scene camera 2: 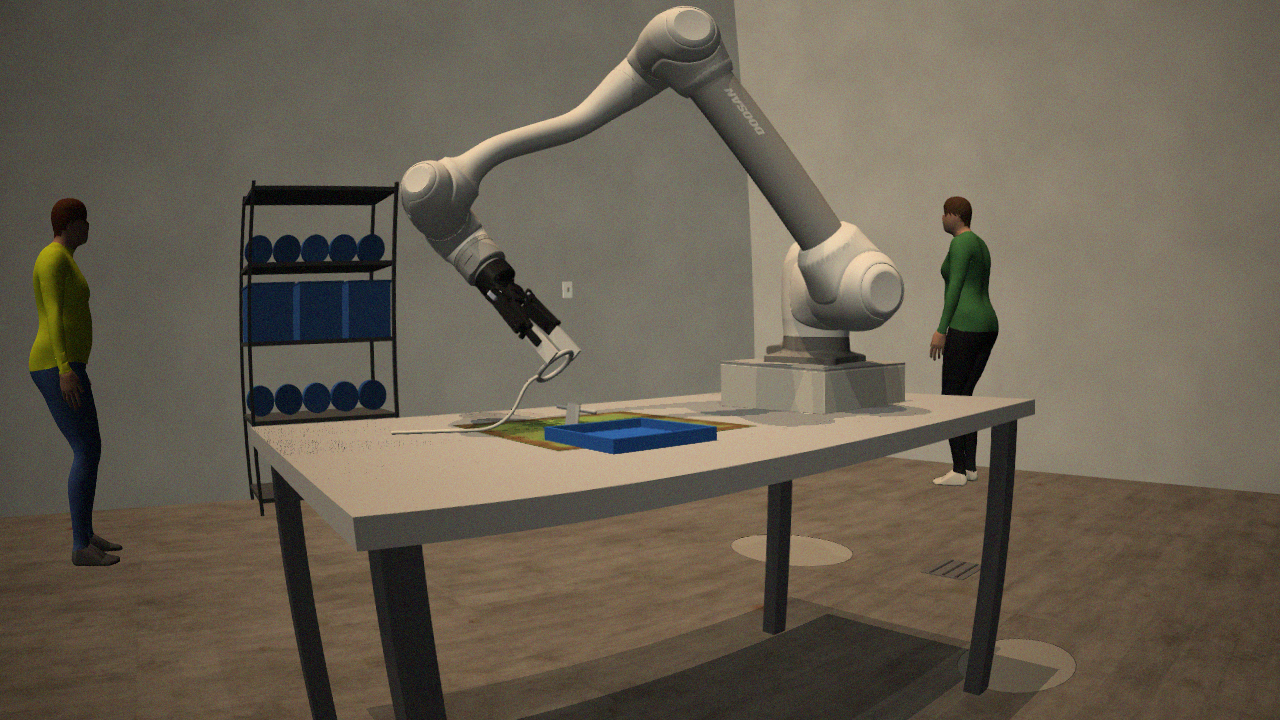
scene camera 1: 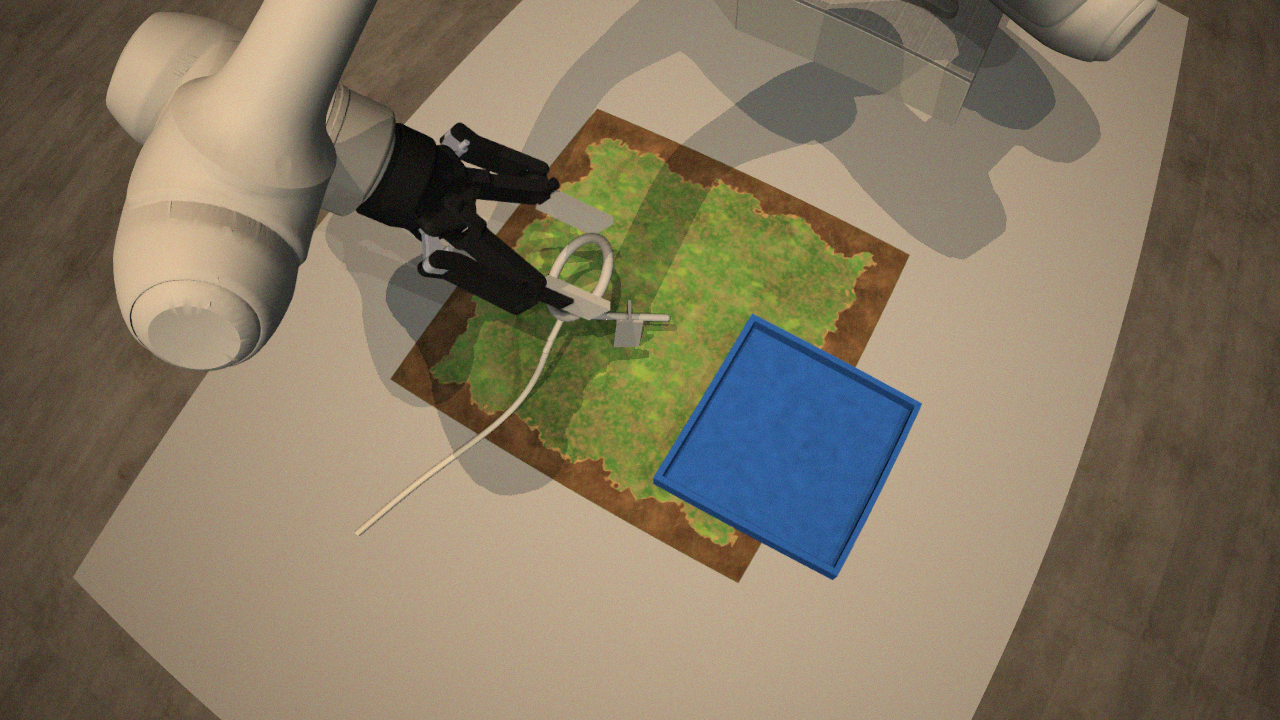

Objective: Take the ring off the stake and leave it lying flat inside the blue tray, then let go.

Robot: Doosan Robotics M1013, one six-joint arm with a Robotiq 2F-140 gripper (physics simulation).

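Seen in the pictures: gripper, fingertip midpoint: [scene camera 2: 564,356] [scene camera 1: 601,267]; arm's base, link origin: [scene camera 2: 816,361].
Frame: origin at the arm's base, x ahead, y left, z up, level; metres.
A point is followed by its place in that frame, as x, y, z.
Note:
The pale grey ring [scene camera 1: 610,264] @(0.587, -0.167, 0.044) [scene camera 2: 542,377] @(0.601, -0.222, -0.005) is held tilted in the air, with a thin cable trailing from its lower side down to the table. My gripper [scene camera 1: 580,255] @(0.585, -0.176, 0.032) [scene camera 2: 556,354] @(0.585, -0.176, 0.032) is shut on the ring, its pads apart on opposite sides of it. The stake [scene camera 1: 628,334] @(0.593, -0.153, -0.071) [scene camera 2: 572,413] @(0.593, -0.153, -0.067) is a small grey upright with a thin horizontal rod, standing on the mat. The ring is off the rod and above it in scene camera 2; the pad and ring hide part of the rod in scene camera 1. The blue tray [scene camera 1: 787,447] @(0.648, 0.025, -0.088) [scene camera 2: 662,439] @(0.672, 0.122, -0.082) is empty and lies flat, away from the ring.
The cable [scene camera 1: 483,434] @(0.730, -0.252, -0.089) [scene camera 2: 514,413] @(0.676, -0.217, -0.064) runs over the green and brown mat [scene camera 1: 666,514] @(0.744, -0.062, -0.094) onto the table [scene camera 1: 501,617] @(0.889, -0.171, -0.095) [scene camera 2: 501,483] @(0.998, 0.160, -0.095). The tray overlaps a mat corner. A shelf rack [scene camera 2: 395,295], a person in yellow [scene camera 2: 64,304] and a person in green [scene camera 2: 968,277] stand beyond the table.

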